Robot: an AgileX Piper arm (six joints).
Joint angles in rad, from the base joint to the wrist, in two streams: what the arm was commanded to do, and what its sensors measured. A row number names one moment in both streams.
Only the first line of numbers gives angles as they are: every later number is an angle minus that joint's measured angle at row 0.
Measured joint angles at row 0: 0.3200, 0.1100, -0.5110, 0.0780, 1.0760, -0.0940
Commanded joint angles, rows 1 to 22: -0.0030, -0.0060, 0.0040, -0.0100, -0.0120, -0.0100; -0.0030, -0.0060, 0.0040, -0.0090, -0.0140, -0.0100; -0.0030, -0.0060, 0.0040, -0.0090, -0.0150, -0.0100; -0.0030, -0.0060, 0.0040, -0.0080, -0.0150, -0.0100; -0.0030, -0.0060, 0.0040, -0.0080, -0.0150, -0.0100; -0.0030, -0.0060, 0.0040, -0.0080, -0.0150, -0.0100; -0.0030, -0.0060, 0.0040, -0.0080, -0.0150, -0.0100; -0.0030, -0.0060, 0.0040, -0.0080, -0.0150, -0.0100; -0.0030, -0.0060, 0.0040, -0.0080, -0.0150, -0.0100; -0.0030, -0.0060, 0.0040, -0.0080, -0.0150, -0.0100; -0.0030, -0.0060, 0.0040, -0.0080, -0.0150, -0.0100; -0.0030, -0.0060, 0.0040, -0.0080, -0.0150, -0.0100; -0.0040, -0.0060, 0.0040, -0.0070, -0.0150, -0.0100; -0.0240, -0.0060, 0.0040, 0.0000, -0.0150, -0.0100; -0.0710, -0.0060, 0.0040, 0.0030, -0.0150, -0.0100; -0.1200, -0.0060, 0.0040, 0.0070, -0.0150, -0.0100; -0.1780, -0.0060, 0.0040, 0.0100, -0.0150, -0.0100; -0.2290, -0.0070, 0.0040, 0.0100, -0.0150, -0.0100; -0.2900, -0.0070, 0.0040, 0.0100, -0.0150, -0.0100; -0.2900, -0.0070, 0.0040, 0.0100, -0.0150, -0.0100; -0.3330, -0.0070, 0.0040, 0.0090, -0.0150, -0.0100; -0.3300, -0.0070, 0.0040, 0.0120, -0.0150, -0.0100
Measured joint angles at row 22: -0.3230, 0.0000, 0.0000, 0.0050, -0.0010, -0.0010
